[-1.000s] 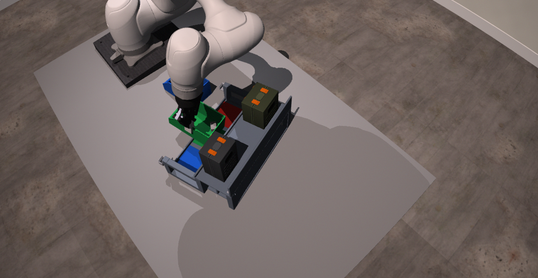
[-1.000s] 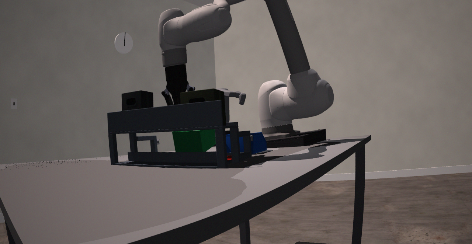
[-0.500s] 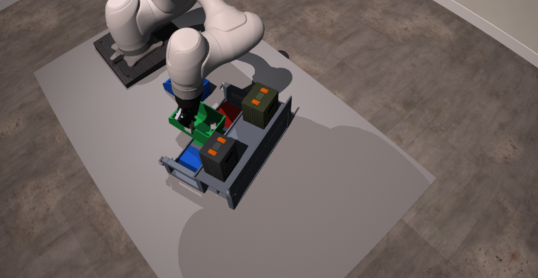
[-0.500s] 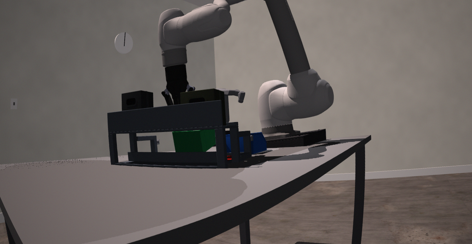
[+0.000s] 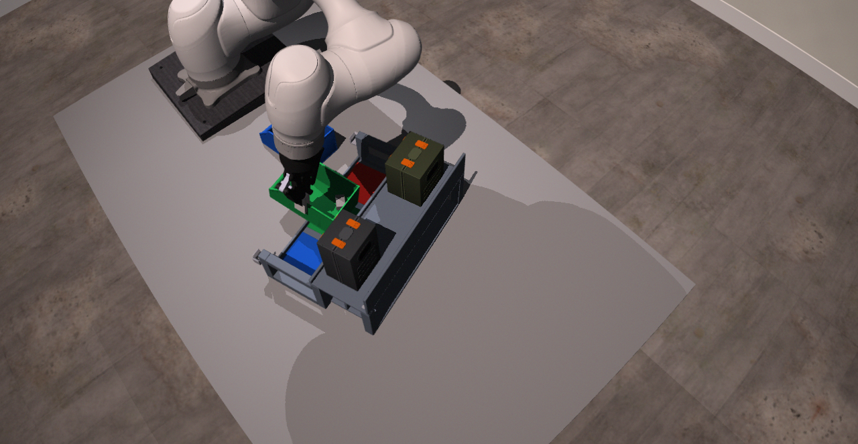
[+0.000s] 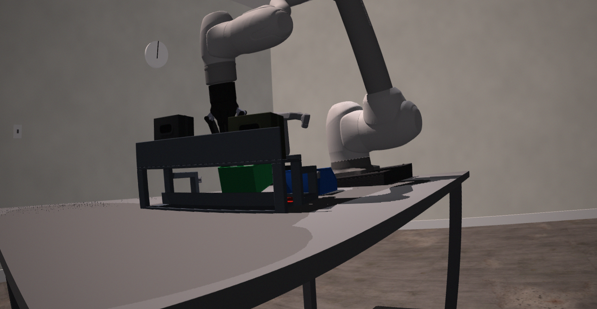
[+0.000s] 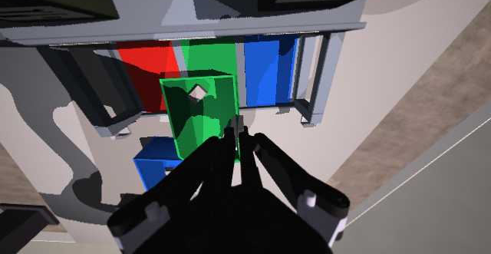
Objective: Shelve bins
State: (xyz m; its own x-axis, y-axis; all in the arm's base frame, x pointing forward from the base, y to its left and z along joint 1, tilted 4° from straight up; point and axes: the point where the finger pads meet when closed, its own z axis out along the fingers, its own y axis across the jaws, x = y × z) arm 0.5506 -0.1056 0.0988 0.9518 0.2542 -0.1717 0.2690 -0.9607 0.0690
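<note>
The green bin is 20 mm behind my hand, 40 mm to the left of it and 40 mm below it. The rest, counted from my hand: olive case: 130 mm ahead, 200 mm to the left, 40 mm above; then black case: 190 mm ahead, 20 mm to the right, 50 mm above; then blue bin: 210 mm behind, 130 mm to the left, 70 mm below.
</note>
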